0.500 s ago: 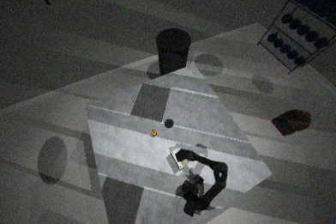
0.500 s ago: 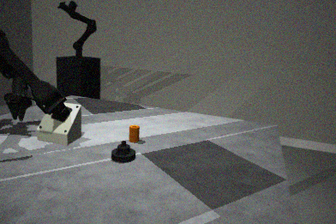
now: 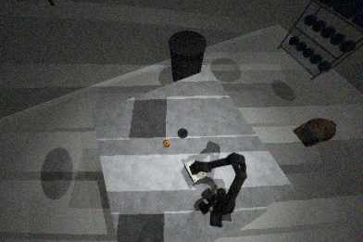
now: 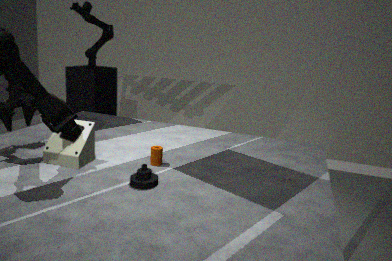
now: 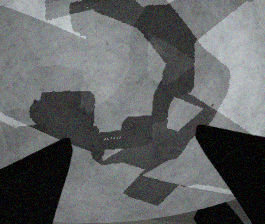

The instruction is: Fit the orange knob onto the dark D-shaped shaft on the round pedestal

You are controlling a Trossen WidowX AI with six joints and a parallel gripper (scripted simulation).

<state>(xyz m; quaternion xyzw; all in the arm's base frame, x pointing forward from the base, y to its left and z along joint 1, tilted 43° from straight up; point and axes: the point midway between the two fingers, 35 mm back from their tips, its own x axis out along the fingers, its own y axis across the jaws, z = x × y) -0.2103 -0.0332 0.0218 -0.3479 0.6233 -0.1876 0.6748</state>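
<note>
Right now the orange knob is 47 cm ahead of my gripper tip, 16 cm to the left of it and 6 cm below it. Also, from my gripper tip: round pedestal 52 cm ahead, 6 cm below, 1 cm to the left.
</note>
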